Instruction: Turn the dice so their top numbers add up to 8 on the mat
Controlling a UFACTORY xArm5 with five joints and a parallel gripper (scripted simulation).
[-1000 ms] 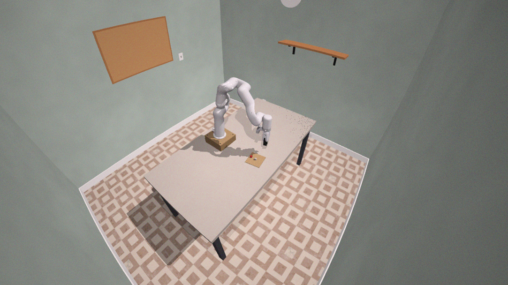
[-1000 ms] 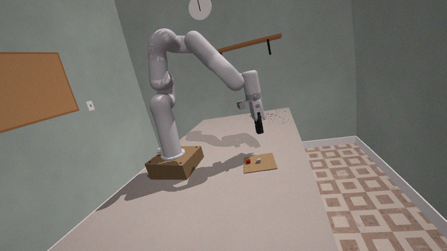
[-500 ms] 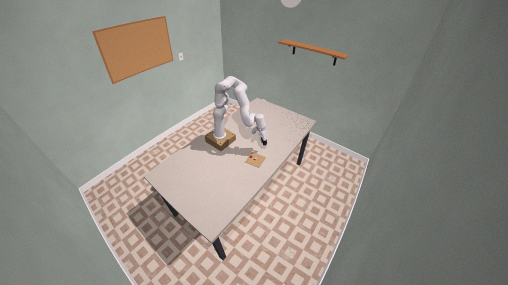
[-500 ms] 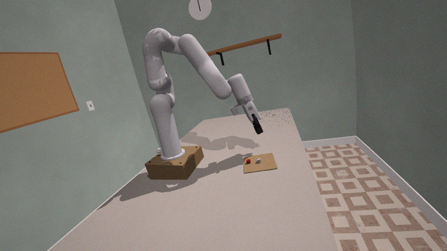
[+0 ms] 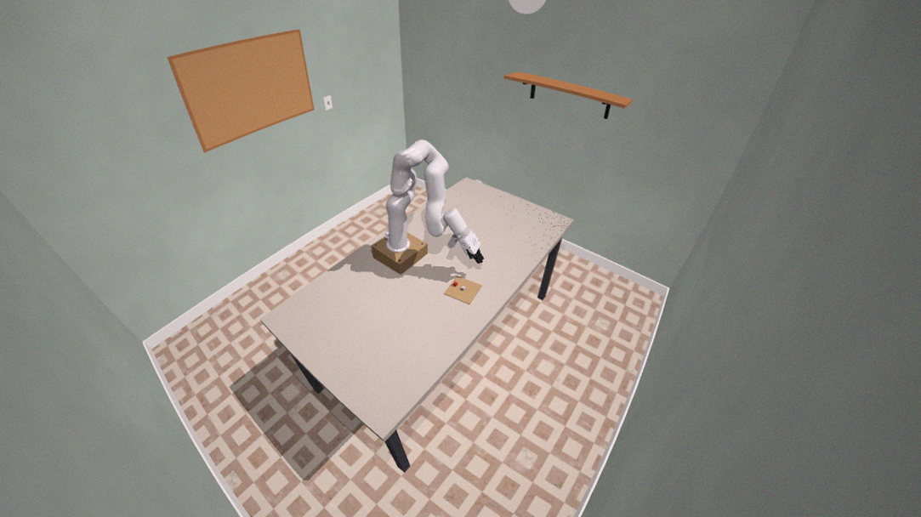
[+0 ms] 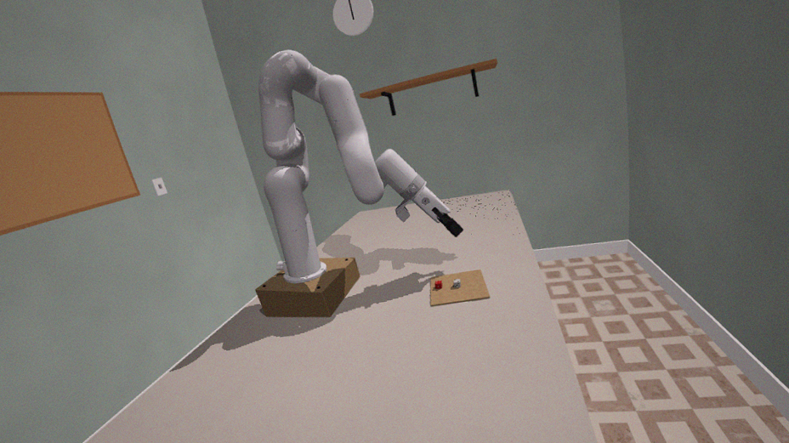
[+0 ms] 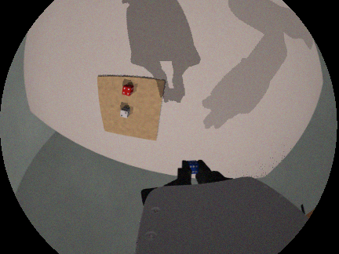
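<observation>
Right now the blue die is 20 mm below my hand. From my hand the other things lie so: tan mat: 10 mm behind, 130 mm to the right, 110 mm below; white die: 10 mm behind, 130 mm to the right, 100 mm below; red die: 60 mm behind, 130 mm to the right, 100 mm below.
</observation>
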